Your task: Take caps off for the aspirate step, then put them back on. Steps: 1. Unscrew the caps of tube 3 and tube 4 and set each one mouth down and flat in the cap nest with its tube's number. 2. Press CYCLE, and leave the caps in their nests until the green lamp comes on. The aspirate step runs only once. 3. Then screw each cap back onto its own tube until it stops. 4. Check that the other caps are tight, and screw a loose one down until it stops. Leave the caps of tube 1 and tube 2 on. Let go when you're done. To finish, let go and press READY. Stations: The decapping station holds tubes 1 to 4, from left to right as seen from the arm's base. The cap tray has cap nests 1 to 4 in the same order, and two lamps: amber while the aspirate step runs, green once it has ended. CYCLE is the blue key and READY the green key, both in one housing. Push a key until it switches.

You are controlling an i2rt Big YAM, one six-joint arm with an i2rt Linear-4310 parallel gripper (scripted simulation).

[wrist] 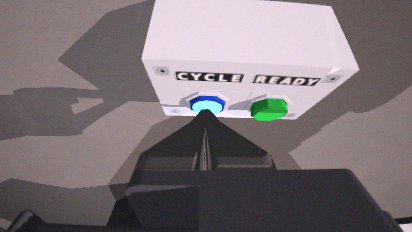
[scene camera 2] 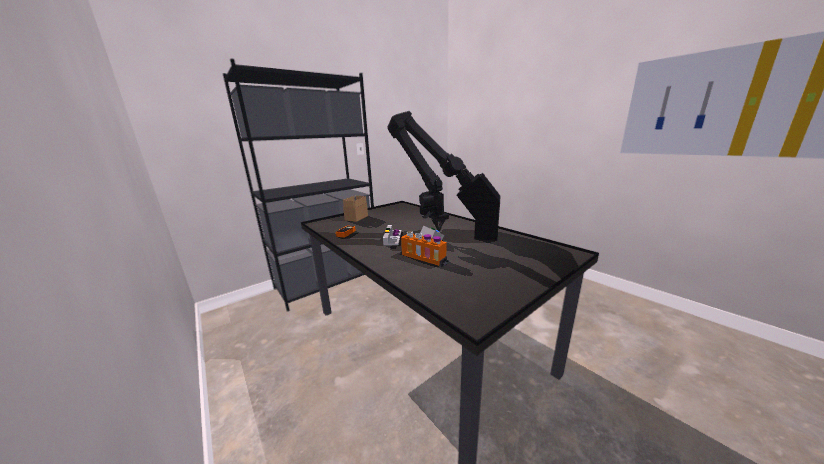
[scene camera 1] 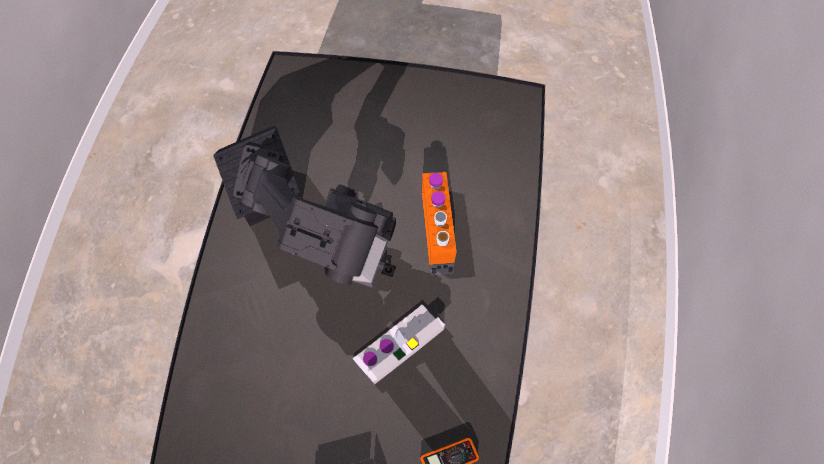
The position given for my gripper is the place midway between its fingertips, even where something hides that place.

Note:
I see my gripper (wrist: 205, 116) and a key housing (wrist: 241, 59).

